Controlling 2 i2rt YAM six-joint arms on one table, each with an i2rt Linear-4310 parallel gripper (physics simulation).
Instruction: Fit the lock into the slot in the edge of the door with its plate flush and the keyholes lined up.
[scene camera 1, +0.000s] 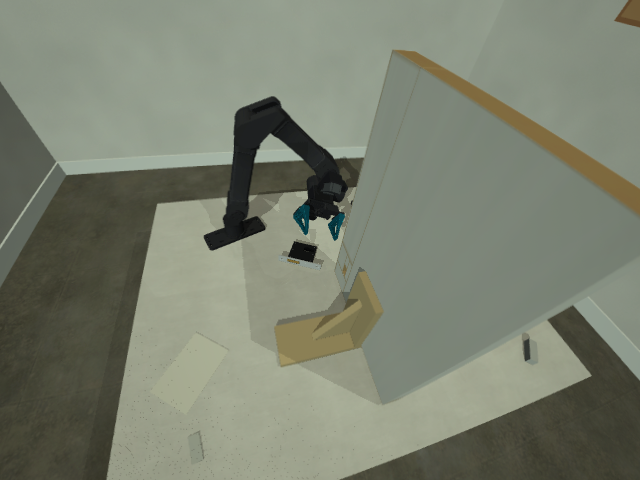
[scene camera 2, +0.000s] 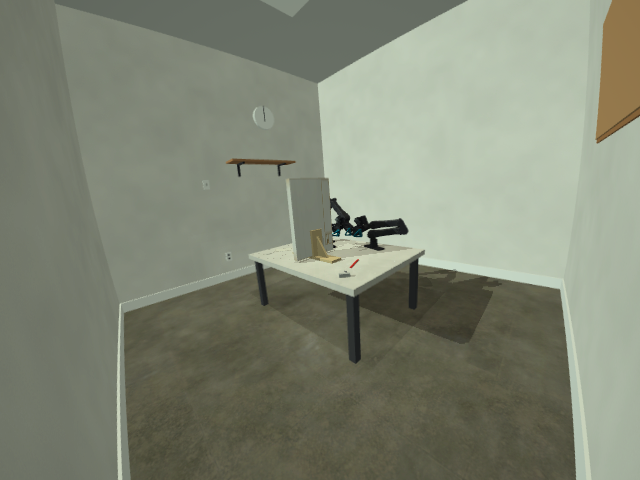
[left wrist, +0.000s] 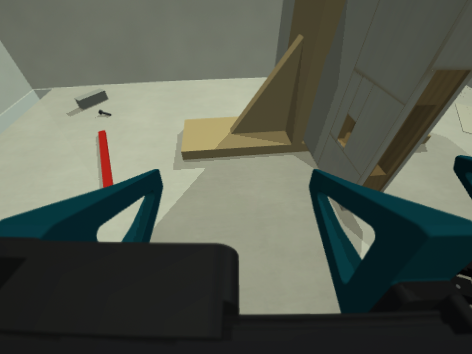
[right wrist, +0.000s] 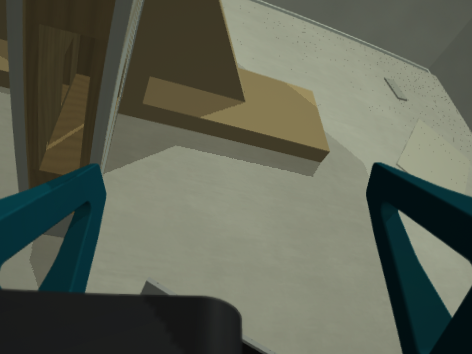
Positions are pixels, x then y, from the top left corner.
Scene:
my left gripper: open, holds nothing
my right gripper: open, holds nothing
a pale flat sheet (right wrist: 428, 156): on the table

